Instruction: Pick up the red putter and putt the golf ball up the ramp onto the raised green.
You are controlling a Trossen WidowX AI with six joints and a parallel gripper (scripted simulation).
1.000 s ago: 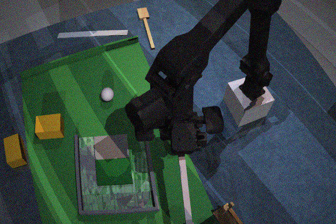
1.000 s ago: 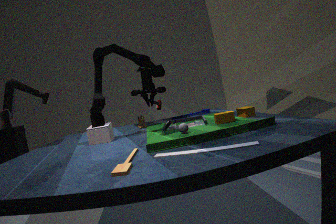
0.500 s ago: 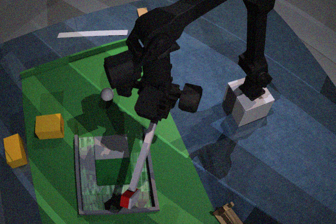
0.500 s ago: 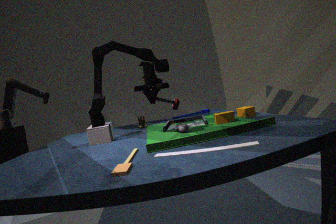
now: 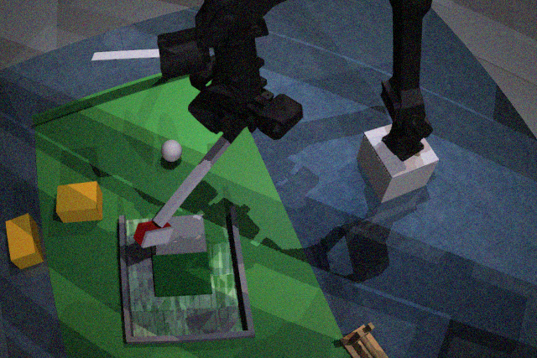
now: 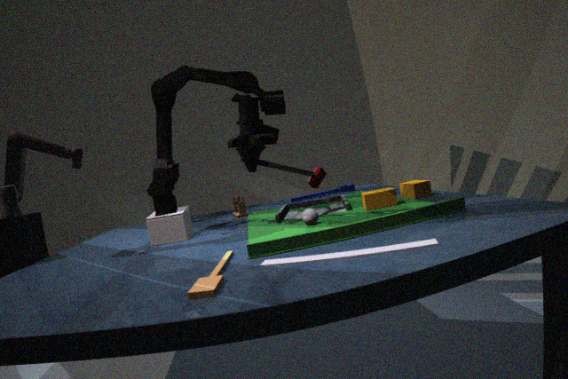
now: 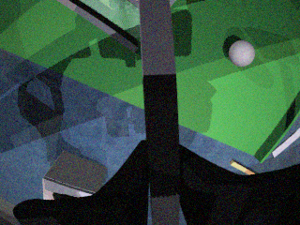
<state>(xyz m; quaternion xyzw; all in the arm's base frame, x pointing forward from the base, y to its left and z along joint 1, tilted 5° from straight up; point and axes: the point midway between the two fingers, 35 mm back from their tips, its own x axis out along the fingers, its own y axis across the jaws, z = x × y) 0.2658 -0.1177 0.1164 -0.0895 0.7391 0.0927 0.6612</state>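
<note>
Now: the putter 11 cm ahead of my gripper tip, 3 cm to the left of it and 1 cm below it. Also, from my gripper tip: white golf ball: 10 cm ahead, 13 cm to the right, 14 cm below; then wooden stand: 2 cm ahead, 41 cm to the left, 13 cm below; then green course: 20 cm ahead, 16 cm below.
</note>
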